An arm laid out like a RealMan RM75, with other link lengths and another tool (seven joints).
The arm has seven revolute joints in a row. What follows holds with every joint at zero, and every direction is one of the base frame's. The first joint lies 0.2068 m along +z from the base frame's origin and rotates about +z. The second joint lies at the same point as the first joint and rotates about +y. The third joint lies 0.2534 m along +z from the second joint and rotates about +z. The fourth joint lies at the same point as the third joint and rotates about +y. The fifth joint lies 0.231 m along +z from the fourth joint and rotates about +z. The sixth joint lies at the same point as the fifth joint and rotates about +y. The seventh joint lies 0.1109 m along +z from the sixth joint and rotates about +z. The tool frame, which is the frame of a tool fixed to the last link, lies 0.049 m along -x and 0.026 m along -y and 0.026 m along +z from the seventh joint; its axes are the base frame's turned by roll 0.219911, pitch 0 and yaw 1.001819 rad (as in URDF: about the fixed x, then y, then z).
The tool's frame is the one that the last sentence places.
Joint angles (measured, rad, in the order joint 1, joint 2, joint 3, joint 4, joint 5, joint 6, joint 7), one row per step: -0.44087, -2.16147, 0.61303, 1.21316, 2.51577, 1.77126, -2.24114; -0.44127, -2.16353, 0.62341, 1.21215, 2.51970, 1.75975, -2.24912; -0.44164, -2.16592, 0.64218, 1.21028, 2.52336, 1.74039, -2.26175; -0.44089, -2.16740, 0.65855, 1.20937, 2.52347, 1.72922, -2.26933; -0.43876, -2.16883, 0.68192, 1.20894, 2.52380, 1.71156, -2.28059; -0.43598, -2.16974, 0.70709, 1.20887, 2.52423, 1.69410, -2.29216; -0.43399, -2.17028, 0.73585, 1.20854, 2.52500, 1.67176, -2.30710; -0.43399, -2.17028, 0.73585, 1.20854, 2.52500, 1.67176, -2.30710; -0.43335, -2.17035, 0.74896, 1.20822, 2.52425, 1.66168, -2.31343; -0.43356, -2.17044, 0.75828, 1.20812, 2.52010, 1.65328, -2.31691
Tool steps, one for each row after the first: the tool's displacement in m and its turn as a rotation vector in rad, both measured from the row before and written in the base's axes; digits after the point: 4 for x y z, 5 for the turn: 0.0004, 0.0012, -0.0016, -0.00010, 0.00738, 0.00433; 0.0009, 0.0023, -0.0026, 0.00060, 0.01155, 0.00461; 0.0011, 0.0014, -0.0021, -0.00277, 0.00688, -0.00028; 0.0011, 0.0020, -0.0025, -0.00140, 0.01157, 0.00053; 0.0011, 0.0019, -0.0025, -0.00227, 0.01260, 0.00002; 0.0014, 0.0027, -0.0027, 0.00003, 0.01521, 0.00033; 0.0000, 0.0000, 0.0000, 0.00000, 0.00000, 0.00000; 0.0008, 0.0014, -0.0013, 0.00031, 0.00603, -0.00103; 0.0011, 0.0016, -0.0011, 0.00257, 0.00185, -0.00383
